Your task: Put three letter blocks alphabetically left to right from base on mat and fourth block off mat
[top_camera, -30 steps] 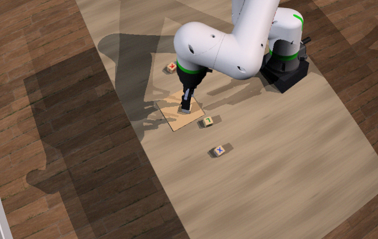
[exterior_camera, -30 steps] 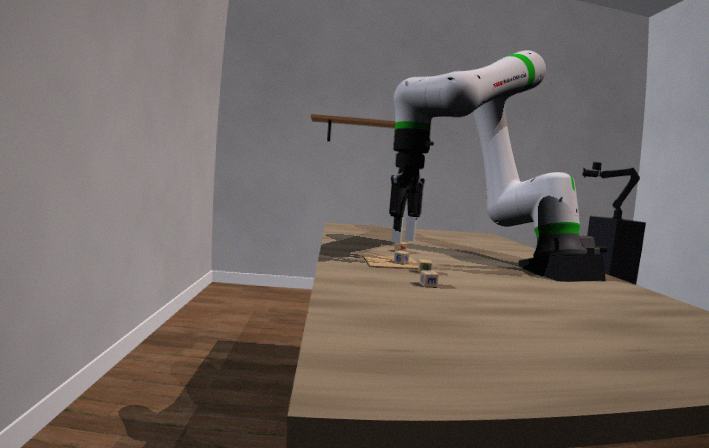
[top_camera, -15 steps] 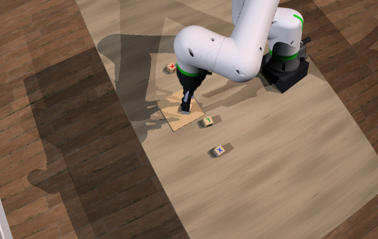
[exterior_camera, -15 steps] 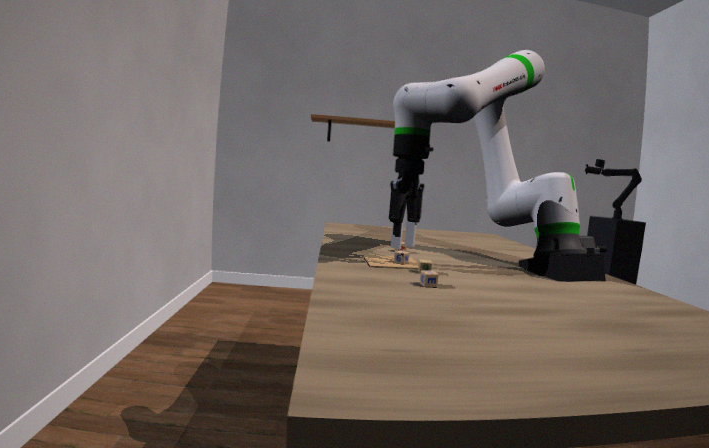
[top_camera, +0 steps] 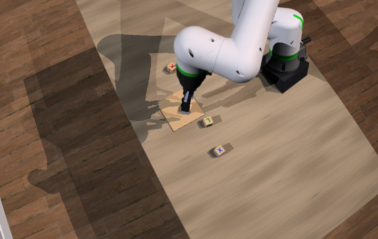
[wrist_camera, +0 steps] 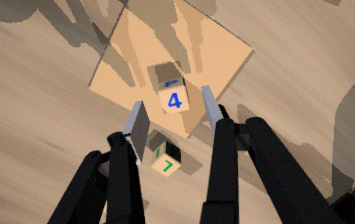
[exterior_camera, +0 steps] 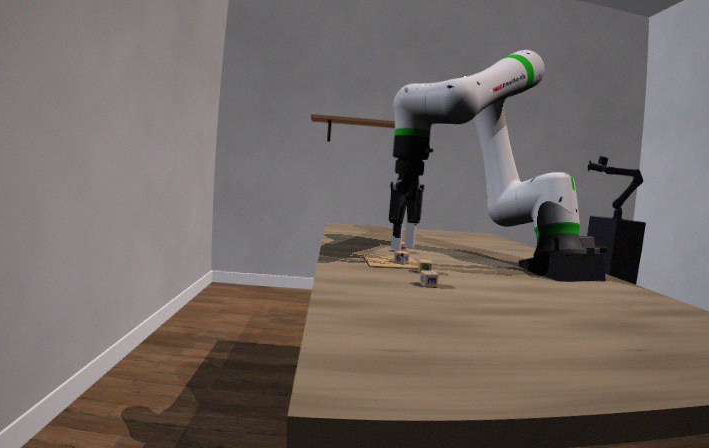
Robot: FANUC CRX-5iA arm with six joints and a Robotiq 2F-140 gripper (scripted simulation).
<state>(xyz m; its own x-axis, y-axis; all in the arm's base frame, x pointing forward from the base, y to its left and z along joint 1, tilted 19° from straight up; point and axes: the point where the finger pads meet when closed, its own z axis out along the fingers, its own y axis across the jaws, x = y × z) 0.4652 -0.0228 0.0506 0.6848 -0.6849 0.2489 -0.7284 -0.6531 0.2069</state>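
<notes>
Right now my hand is 6 cm above the 4 block. The rest, counted from my hand: red K block: 5 cm behind, 19 cm to the right, 6 cm below; L block: 4 cm behind, 9 cm to the left, 6 cm below; tan mat: 2 cm ahead, 2 cm to the right, 7 cm below.
</notes>
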